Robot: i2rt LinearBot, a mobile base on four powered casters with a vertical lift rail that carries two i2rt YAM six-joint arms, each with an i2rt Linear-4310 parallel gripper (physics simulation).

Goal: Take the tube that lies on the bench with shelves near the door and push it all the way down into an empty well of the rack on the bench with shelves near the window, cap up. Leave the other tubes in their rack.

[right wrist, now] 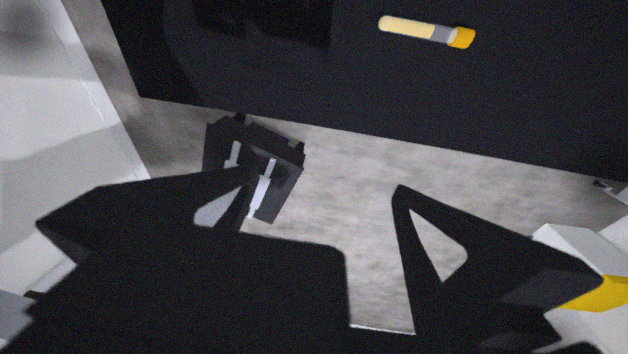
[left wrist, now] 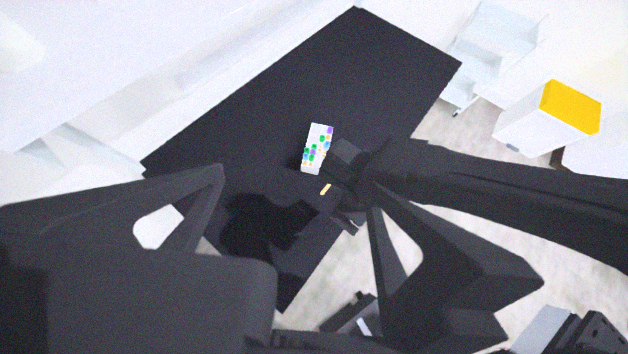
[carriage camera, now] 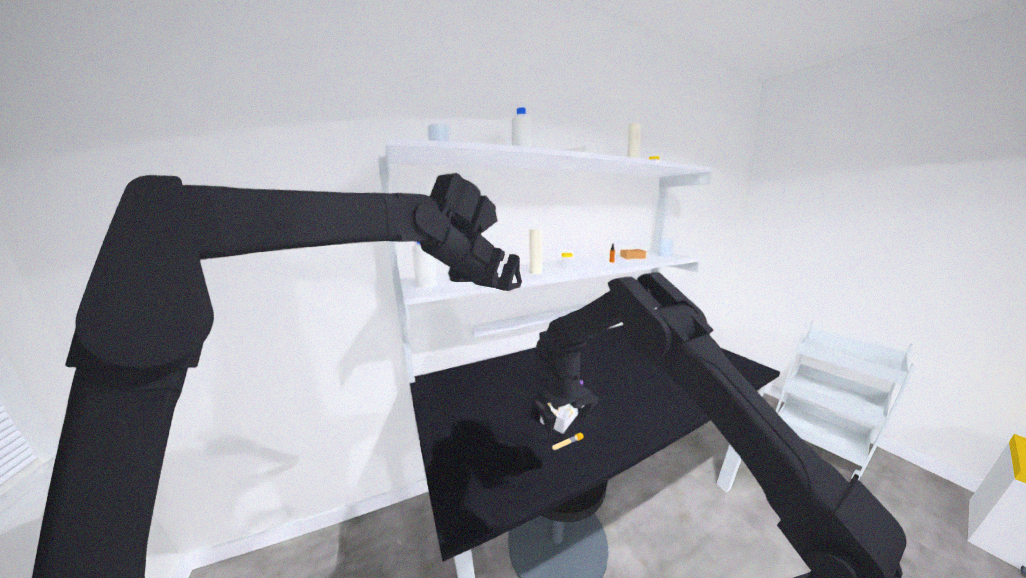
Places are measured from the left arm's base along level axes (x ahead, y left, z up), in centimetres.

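Pixels of known places: left gripper, fingertip midpoint: (left wrist: 297, 180) (carriage camera: 500, 281); right gripper, fingertip midpoint: (right wrist: 327, 181) (left wrist: 351, 210) (carriage camera: 565, 426).
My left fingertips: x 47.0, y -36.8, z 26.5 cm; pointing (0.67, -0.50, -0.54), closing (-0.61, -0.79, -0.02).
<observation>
Behind a point stands the place of what it marks.
A tube (carriage camera: 567, 441) @[x 56.7, y -56.3, z -28.7 cm] (left wrist: 325, 189) @[x 56.0, y -53.7, z -28.7 cm] (right wrist: 425, 31) @[x 56.9, y -56.5, z -28.6 cm] with an orange-yellow cap and pale yellow contents lies on its side on the black bench top (carriage camera: 459, 402) @[x 82.0, y -20.7, z -30.2 cm] (left wrist: 300, 90) @[x 103.9, y -71.2, z -30.2 cm] (right wrist: 300, 90) @[x 43.7, y -45.8, z -30.2 cm]. A white rack (carriage camera: 562, 425) @[x 61.7, y -56.0, z -26.9 cm] (left wrist: 317, 131) @[x 79.5, y -65.1, z -28.8 cm] with green, purple, blue and orange spots of tubes stands beside it; my right arm partly hides it in the carriage view. My right gripper (carriage camera: 565, 411) @[x 44.1, y -51.3, z -10.6 cm] (right wrist: 327, 181) @[x 44.1, y -51.3, z -10.6 cm] is open and empty, above the bench near the rack and tube. My left gripper (carriage camera: 509, 269) @[x 47.0, y -36.8, z 26.5 cm] (left wrist: 297, 180) @[x 47.0, y -36.8, z 26.5 cm] is open and empty, high above the bench.
Wall shelves (carriage camera: 545, 155) @[x 91.9, y -56.0, z 59.3 cm] with bottles and jars hang behind the bench. A round-based stool (carriage camera: 558, 549) @[x 66.2, y -58.9, z -103.4 cm] stands under its front edge. A pale shelf cart (carriage camera: 836, 353) @[x 91.1, y -220.9, z -34.0 cm] and a white box with a yellow top (carriage camera: 997, 506) @[x 30.1, y -252.3, z -82.4 cm] (left wrist: 570, 107) @[x 17.9, y -268.6, z -61.4 cm] stand at the right.
</observation>
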